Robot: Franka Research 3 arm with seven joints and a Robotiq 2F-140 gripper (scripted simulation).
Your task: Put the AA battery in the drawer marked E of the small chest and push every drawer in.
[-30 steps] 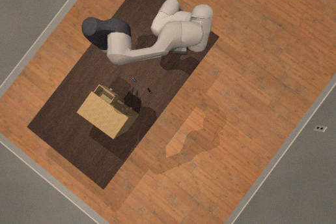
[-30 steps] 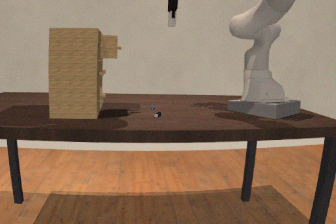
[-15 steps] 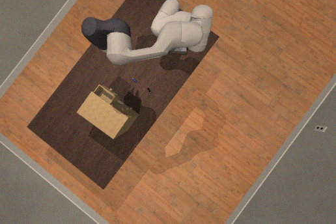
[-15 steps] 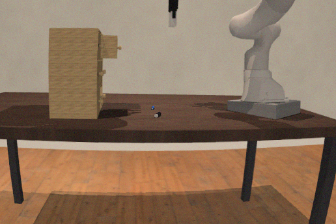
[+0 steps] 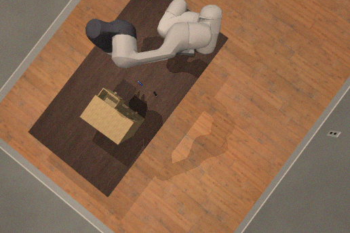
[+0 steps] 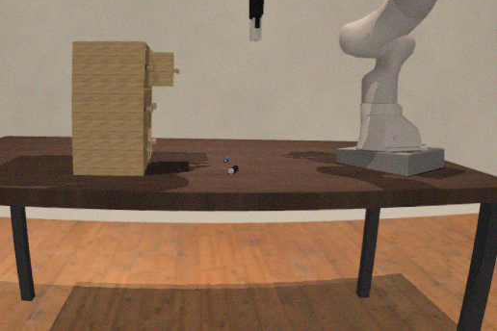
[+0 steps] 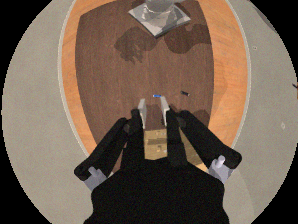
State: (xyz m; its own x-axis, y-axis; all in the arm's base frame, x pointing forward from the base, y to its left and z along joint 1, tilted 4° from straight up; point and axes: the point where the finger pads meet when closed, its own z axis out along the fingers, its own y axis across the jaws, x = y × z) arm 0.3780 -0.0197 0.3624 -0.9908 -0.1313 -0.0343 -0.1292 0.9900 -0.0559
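Now: the AA battery 6 cm ahead of my hand, 19 cm to the left of it and 39 cm below it. The rest, counted from my hand: blue object (8 cm ahead, 3 cm to the left, 39 cm below).
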